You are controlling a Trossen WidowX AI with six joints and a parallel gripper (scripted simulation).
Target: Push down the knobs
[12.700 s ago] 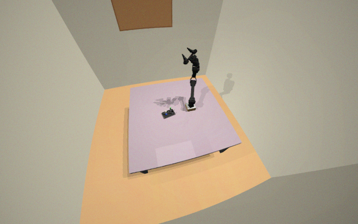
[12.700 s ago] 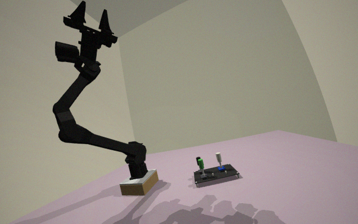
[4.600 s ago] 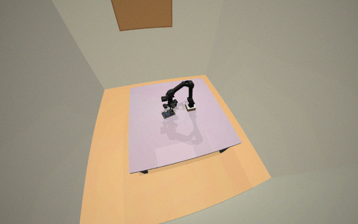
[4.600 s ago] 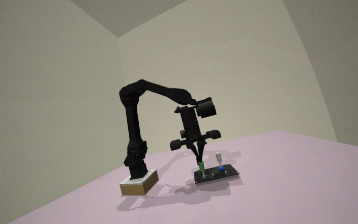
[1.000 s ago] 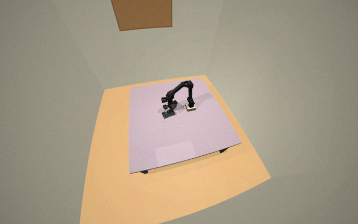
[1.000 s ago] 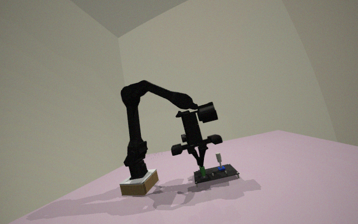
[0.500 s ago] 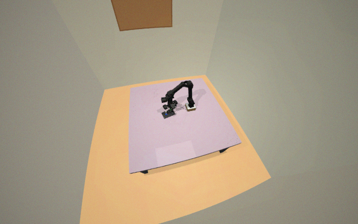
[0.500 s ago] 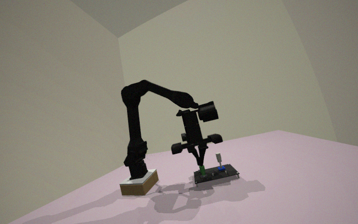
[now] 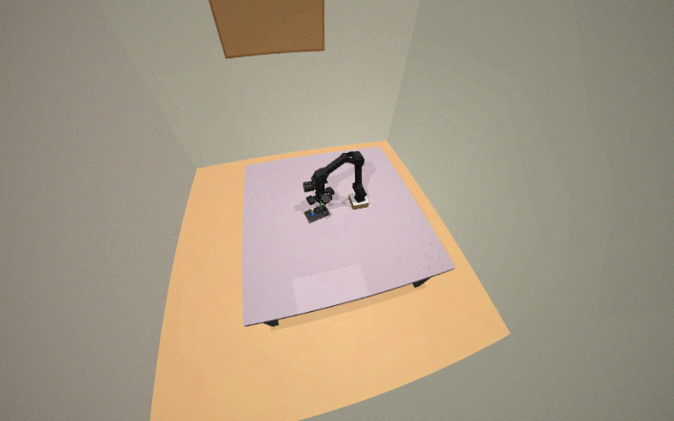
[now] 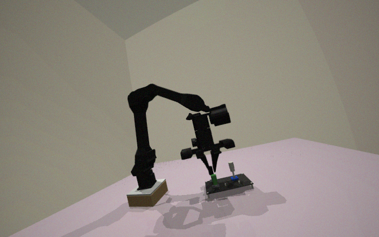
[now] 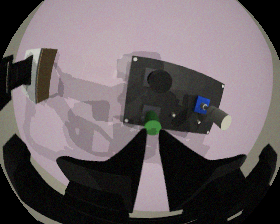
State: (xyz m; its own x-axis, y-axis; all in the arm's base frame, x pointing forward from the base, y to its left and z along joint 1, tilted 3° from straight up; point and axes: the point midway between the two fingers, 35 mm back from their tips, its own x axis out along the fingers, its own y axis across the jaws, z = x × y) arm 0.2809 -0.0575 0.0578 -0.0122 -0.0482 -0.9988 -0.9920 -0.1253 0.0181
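My gripper tip is now 30 mm above the green knob. Also, from my gripper tip: white knob (70 mm ahead, 30 mm to the left, 10 mm below).
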